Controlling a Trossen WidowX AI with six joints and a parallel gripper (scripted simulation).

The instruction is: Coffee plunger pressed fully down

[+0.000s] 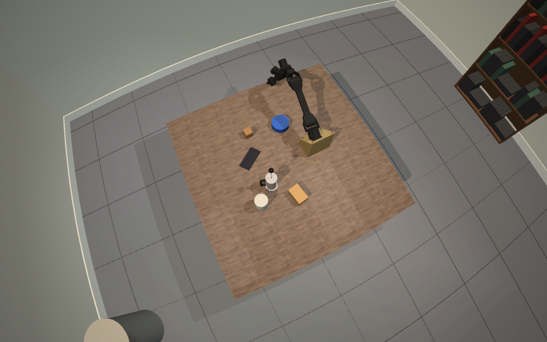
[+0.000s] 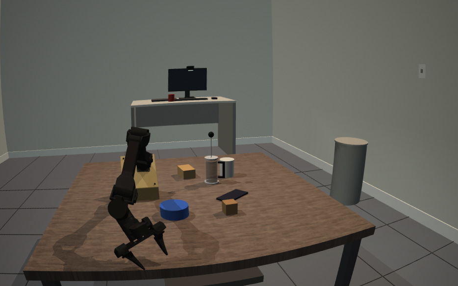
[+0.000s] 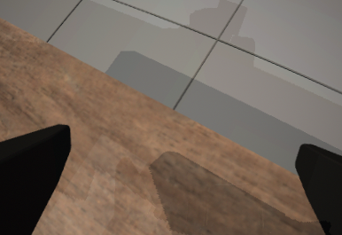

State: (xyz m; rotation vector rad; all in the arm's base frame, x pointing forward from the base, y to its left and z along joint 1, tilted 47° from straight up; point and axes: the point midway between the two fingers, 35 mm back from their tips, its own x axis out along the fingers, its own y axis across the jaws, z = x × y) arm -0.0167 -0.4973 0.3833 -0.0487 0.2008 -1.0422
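Right now my gripper tip is 380 mm short of the coffee press, 740 mm to the right of it and 110 mm below it. Round my gripper tip: small brown cube: 340 mm ahead, 350 mm to the left, 10 mm above; black flat slab: 410 mm ahead, 520 mm to the left, 10 mm below; white mug: 470 mm ahead, 820 mm to the left, 30 mm above.
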